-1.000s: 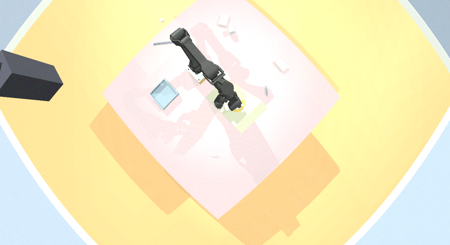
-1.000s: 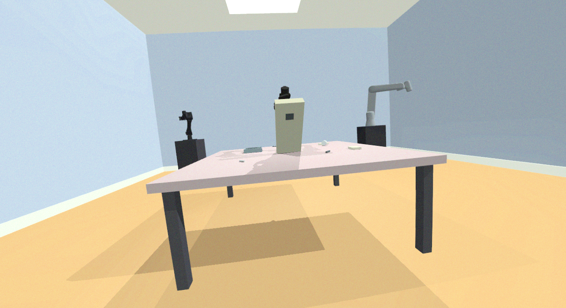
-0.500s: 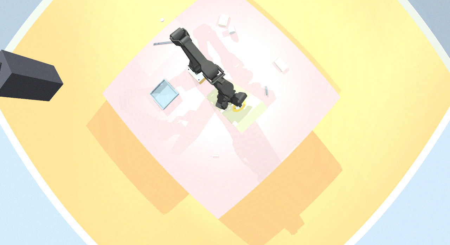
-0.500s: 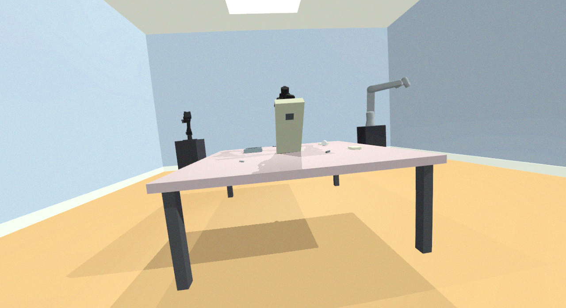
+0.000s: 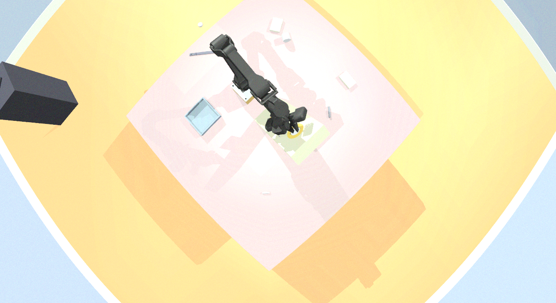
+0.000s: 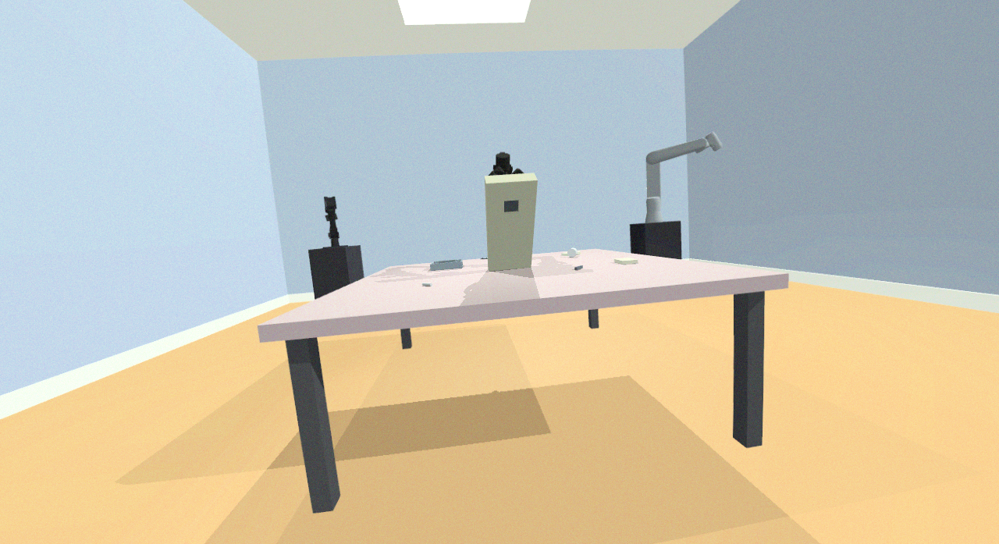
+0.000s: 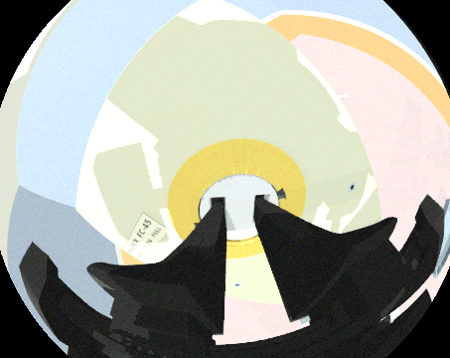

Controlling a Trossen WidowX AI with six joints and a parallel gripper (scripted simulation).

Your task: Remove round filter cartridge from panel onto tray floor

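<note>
Now: gripper tip 1 cm short of the round white filter cartridge and 1 cm above it. From my gripper tip the other things lie so: light blue tray 40 cm behind, 31 cm to the right, 27 cm below.
</note>
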